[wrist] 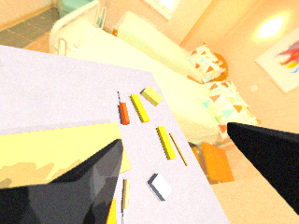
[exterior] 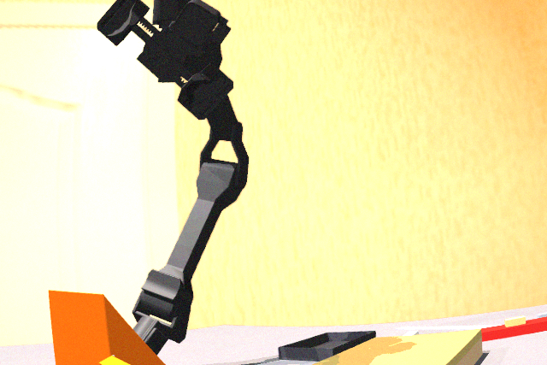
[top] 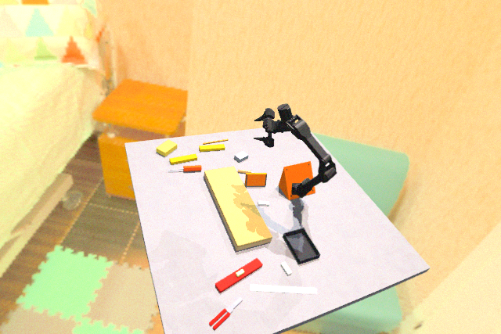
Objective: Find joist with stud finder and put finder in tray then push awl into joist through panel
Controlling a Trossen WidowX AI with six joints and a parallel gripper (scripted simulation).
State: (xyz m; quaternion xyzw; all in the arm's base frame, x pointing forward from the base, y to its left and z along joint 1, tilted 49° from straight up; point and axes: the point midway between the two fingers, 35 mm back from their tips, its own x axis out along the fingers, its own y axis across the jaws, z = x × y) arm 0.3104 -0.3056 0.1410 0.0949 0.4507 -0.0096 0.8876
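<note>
Now: the orange stud finder 37 cm below my gripper tip, 7 cm behind it and 3 cm to the right of it. Also, from my gripper tip: awl (38 cm below, 9 cm to the right, 8 cm behind); red level (53 cm to the left, 38 cm below, 18 cm ahead); dark tray (45 cm to the left, 38 cm below, 16 cm behind).
</note>
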